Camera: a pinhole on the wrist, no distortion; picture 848 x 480 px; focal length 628.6 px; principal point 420.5 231.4 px. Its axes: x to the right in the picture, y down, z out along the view. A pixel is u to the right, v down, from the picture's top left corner.
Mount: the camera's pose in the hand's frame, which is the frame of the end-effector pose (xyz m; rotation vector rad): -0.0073 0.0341 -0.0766 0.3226 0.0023 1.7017
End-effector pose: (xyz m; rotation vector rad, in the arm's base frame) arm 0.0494 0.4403 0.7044 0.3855 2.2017 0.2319
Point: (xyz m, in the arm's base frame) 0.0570 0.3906 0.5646
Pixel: 130 121
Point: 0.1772 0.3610 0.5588
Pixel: 265 360
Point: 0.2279 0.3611 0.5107
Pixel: 313 349
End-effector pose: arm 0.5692 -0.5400 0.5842 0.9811 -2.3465 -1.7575
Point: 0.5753 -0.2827 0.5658
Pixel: outside the picture
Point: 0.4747 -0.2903 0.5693
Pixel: 643 428
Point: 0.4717 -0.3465 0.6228
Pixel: 768 398
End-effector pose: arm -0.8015 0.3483 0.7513 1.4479 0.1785 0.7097
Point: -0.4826 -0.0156 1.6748
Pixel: outside the picture
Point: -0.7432 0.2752 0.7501
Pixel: 361 328
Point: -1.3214 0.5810 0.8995
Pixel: behind the camera
